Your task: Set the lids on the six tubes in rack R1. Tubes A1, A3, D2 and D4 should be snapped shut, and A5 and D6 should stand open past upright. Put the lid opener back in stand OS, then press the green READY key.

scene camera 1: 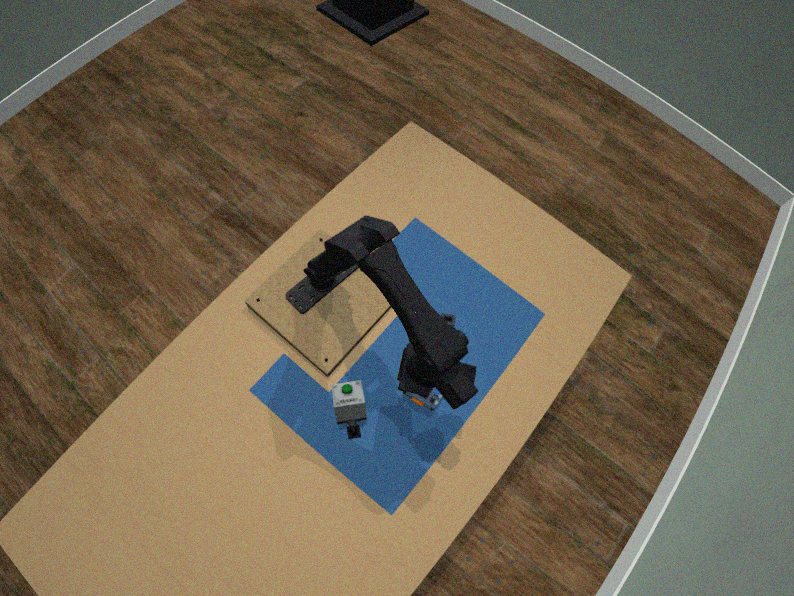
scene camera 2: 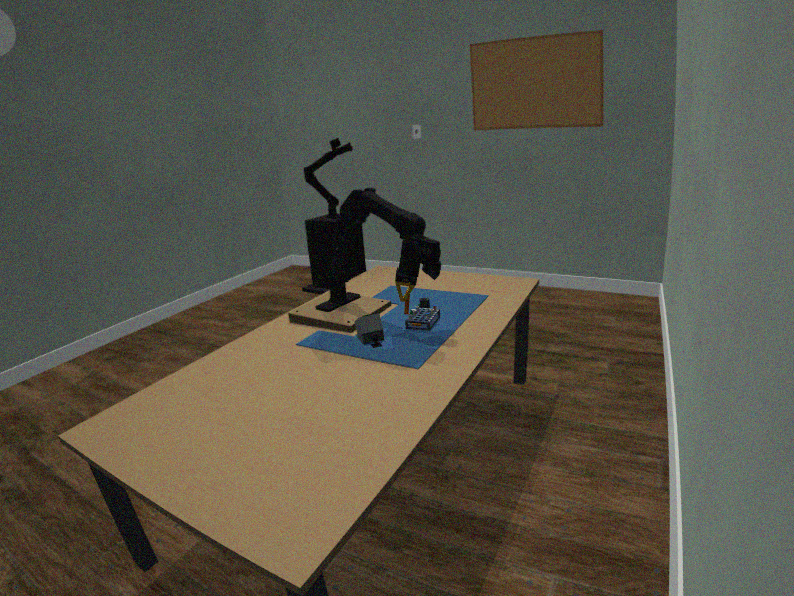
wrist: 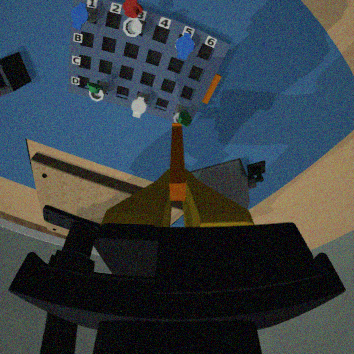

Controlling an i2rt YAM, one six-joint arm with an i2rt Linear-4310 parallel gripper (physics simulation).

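Pixels of known places: gripper, between the fingertips: (scene camera 1: 404,378) (scene camera 2: 402,301) (wrist: 176,175); arm's base, origin of its link: (scene camera 1: 322,281) (scene camera 2: 338,302) (wrist: 85,225).
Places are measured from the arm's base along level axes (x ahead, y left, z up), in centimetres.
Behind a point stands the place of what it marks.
Rack R1 (wrist: 116,57) {x 36.7, y 3.8, z 0.3 cm} (scene camera 2: 422,318) {x 37.7, y 0.3, z -0.5 cm} lies on the blue mat (scene camera 1: 487,300) {x 33.0, y 28.3, z -2.7 cm} (wrist: 105,133) {x 26.2, y 2.3, z -2.7 cm}; in scene camera 1 the arm hides most of it. My gripper (wrist: 176,175) {x 33.2, y -4.5, z 6.9 cm} (scene camera 1: 420,397) (scene camera 2: 403,296) {x 33.2, y -4.5, z 6.9 cm} is shut on the orange lid opener (wrist: 176,154) {x 35.2, y -3.2, z 7.2 cm}, whose tip reaches the green lid of D6 (wrist: 185,119) {x 35.9, y -3.6, z 3.1 cm} at the rack's near corner. A3's red lid (wrist: 132,8) {x 40.8, y 3.6, z 3.2 cm} stands off its white tube mouth (wrist: 133,27) {x 39.6, y 3.3, z 1.4 cm}. D2's green lid (wrist: 93,87) {x 34.9, y 3.9, z 3.7 cm} sits beside its white rim. A1 (wrist: 79,15) {x 38.8, y 7.1, z 2.1 cm} and A5 (wrist: 185,46) {x 40.5, y -0.5, z 2.1 cm} show blue lids and D4 (wrist: 139,106) {x 34.5, y 0.1, z 2.3 cm} a white one. The black stand OS (wrist: 14,71) {x 30.4, y 14.3, z -0.9 cm} is empty, left of the rack.
The grey box with the green READY key (scene camera 1: 346,388) {x 25.3, y -15.2, z 4.4 cm} (scene camera 2: 370,328) {x 30.2, y -19.2, z 2.1 cm} (wrist: 225,180) {x 30.5, y -14.4, z 1.0 cm} stands on the mat behind the gripper. The arm's base sits on a raised wooden board (scene camera 1: 333,334) {x 12.4, y -7.7, z -0.4 cm} (wrist: 63,186) {x 12.7, y 6.1, z -0.7 cm} beside the mat. The table (scene camera 1: 191,500) {x 18.6, y -59.4, z -3.0 cm} extends far beyond the mat.
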